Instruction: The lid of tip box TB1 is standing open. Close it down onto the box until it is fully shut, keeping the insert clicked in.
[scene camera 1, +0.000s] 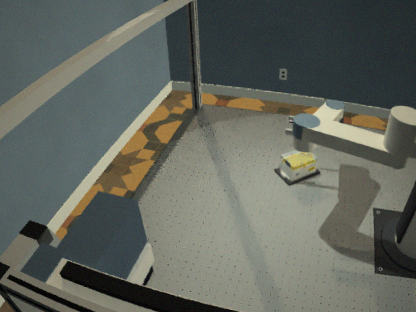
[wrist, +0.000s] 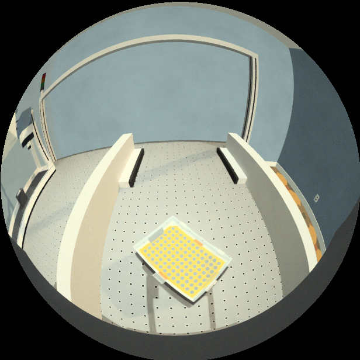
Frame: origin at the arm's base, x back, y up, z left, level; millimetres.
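Where they show: gripper, fingertip midpoint: (scene camera 1: 287, 124); arm's base, link origin: (scene camera 1: 412, 245).
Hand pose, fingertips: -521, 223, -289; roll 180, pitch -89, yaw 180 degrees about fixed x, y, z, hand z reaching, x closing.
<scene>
Each offset is from my fingertips to the top centre of the thing, as dx, dy, dz. "*": to the spot under its first point. Level surfaces: height alone.
Tip box TB1 {+60, -133, +1} (scene camera 1: 296, 173) is a white box on a dark base plate {* +44, -202, +72} (scene camera 1: 291, 181). Its translucent lid {* +13, -132, +7} (scene camera 1: 287, 155) (wrist: 173, 220) lies down over the top. The yellow insert {+60, -136, +1} (scene camera 1: 302, 161) (wrist: 181, 260) with its grid of holes shows through the lid and looks level inside the box. Whether the lid's edge is fully seated all round is too small to tell. My gripper (scene camera 1: 289, 125) (wrist: 180, 140) is shut and holds nothing; a gap shows between its fingers. It is above the box and off to one side, apart from the lid.
The box stands on a perforated grey table top {dy -210} (scene camera 1: 215, 200) (wrist: 175, 195). The arm's base plate (scene camera 1: 385, 265) is at the right. A blue-topped unit {* -188, +278, +842} (scene camera 1: 107, 235) stands at the front left. A frame post {* -487, +52, -398} (scene camera 1: 196, 60) rises at the back corner. Arm shadows cross the table.
</scene>
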